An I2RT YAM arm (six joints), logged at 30 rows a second.
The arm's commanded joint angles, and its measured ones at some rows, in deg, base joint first. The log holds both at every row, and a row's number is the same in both.
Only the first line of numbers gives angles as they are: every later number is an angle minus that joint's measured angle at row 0.
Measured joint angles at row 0: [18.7 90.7 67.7 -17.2 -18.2 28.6]
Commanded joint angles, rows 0 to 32: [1.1 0.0 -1.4 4.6 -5.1 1.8]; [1.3 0.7 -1.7 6.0 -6.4 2.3]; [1.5 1.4 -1.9 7.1 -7.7 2.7]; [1.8 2.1 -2.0 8.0 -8.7 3.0]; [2.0 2.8 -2.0 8.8 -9.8 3.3]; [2.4 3.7 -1.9 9.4 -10.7 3.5]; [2.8 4.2 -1.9 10.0 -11.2 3.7]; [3.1 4.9 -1.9 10.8 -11.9 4.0]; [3.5 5.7 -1.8 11.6 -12.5 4.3]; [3.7 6.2 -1.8 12.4 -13.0 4.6]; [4.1 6.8 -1.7 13.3 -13.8 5.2]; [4.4 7.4 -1.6 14.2 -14.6 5.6]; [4.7 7.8 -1.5 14.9 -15.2 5.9]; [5.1 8.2 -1.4 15.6 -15.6 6.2]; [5.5 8.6 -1.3 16.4 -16.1 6.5]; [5.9 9.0 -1.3 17.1 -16.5 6.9]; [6.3 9.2 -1.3 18.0 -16.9 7.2]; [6.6 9.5 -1.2 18.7 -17.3 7.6]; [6.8 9.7 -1.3 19.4 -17.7 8.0]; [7.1 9.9 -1.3 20.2 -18.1 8.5]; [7.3 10.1 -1.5 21.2 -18.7 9.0]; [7.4 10.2 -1.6 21.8 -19.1 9.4]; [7.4 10.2 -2.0 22.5 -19.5 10.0]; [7.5 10.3 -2.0 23.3 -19.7 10.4]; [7.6 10.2 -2.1 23.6 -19.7 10.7]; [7.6 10.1 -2.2 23.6 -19.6 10.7]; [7.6 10.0 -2.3 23.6 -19.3 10.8]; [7.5 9.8 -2.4 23.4 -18.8 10.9]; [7.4 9.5 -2.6 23.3 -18.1 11.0]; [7.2 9.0 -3.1 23.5 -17.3 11.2]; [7.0 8.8 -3.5 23.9 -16.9 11.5]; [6.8 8.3 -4.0 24.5 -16.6 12.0]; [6.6 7.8 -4.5 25.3 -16.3 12.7]
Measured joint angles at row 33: [6.8 9.7 -3.2 20.8 -16.2 10.8]
